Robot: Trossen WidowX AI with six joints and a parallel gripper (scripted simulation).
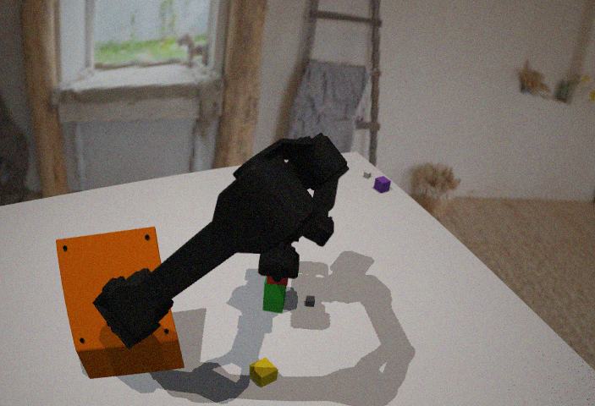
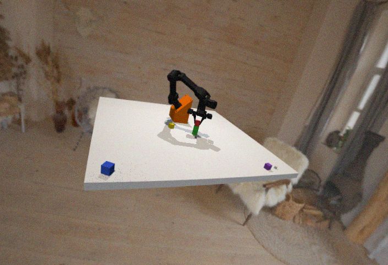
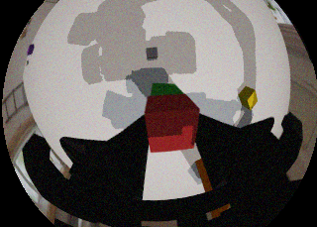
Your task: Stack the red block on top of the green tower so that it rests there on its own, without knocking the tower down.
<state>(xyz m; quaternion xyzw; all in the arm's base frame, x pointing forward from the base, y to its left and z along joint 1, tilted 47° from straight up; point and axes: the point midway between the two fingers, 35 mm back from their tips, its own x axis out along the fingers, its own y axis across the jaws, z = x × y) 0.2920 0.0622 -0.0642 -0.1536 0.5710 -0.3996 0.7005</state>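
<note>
Right now my gripper tip is 10 mm below the red block. Round my gripper tip: small grey cube 70 mm ahead, 10 mm to the right, 80 mm below; purple block 460 mm ahead, 370 mm to the left, 70 mm below; yellow block 80 mm behind, 170 mm to the right, 70 mm below.
</note>
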